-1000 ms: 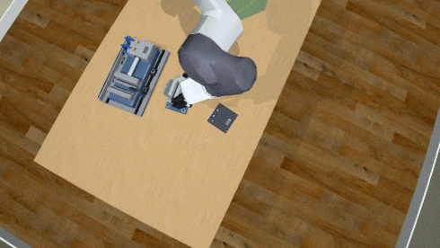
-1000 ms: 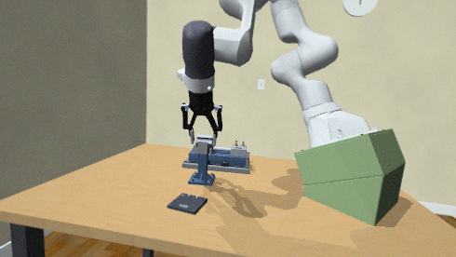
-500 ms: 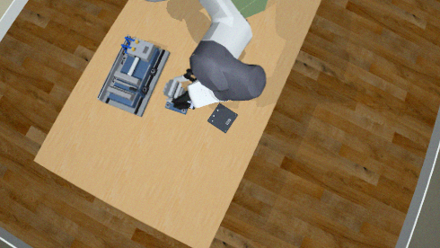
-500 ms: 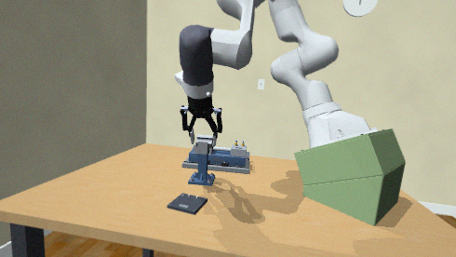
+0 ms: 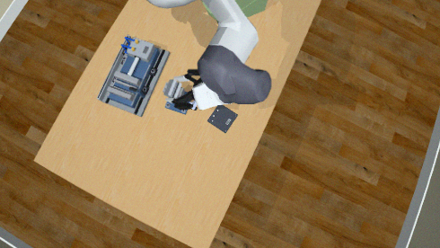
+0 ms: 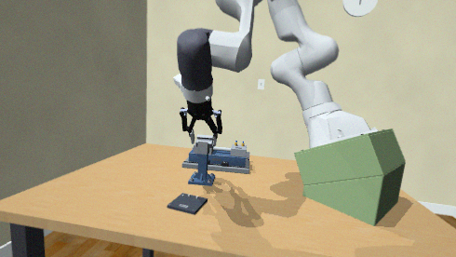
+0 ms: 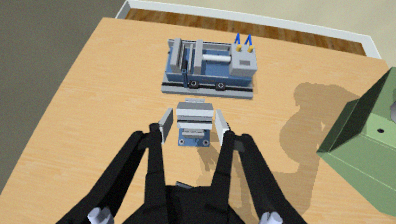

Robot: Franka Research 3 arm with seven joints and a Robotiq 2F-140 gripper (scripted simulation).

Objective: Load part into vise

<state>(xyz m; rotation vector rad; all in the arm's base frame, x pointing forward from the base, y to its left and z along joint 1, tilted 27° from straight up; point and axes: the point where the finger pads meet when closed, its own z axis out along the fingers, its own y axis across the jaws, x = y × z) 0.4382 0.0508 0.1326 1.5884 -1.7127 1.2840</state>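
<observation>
The grey part is 10 mm to the right of my hand and 10 mm below it. From my hand the other things lie so: vise (40 mm behind, 220 mm to the right, 130 mm below); then dark work stop rod (30 mm ahead, 180 mm to the right, 80 mm below); then grey air cylinder (130 mm behind, 220 mm to the right, 90 mm below).
</observation>
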